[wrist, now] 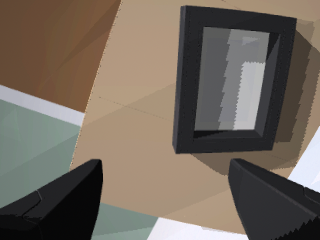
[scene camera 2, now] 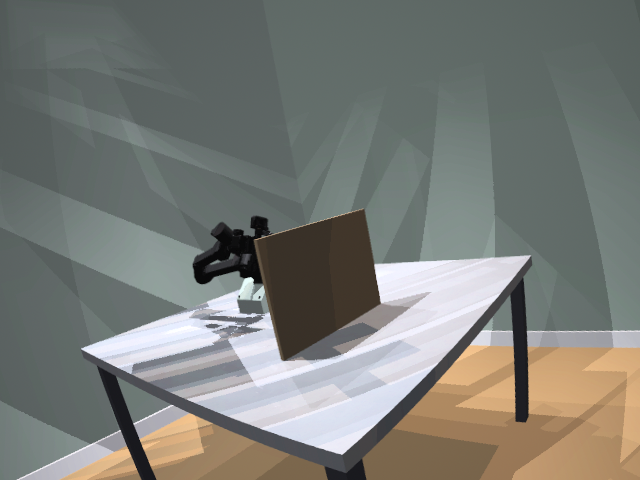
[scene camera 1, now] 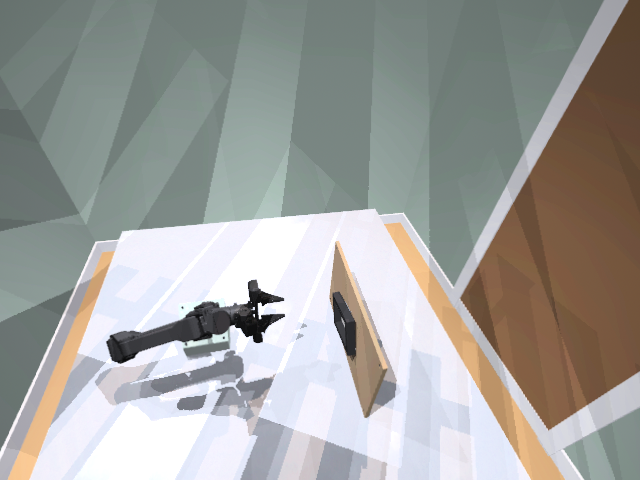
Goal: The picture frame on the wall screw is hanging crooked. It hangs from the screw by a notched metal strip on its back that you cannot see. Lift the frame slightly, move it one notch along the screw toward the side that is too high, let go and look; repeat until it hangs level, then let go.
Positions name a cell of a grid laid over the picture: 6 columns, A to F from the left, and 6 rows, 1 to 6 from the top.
Scene:
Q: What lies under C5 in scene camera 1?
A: The gripper.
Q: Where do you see a brown wall board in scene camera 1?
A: D5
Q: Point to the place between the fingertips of the gripper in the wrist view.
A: D5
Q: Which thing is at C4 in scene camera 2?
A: A brown wall board.

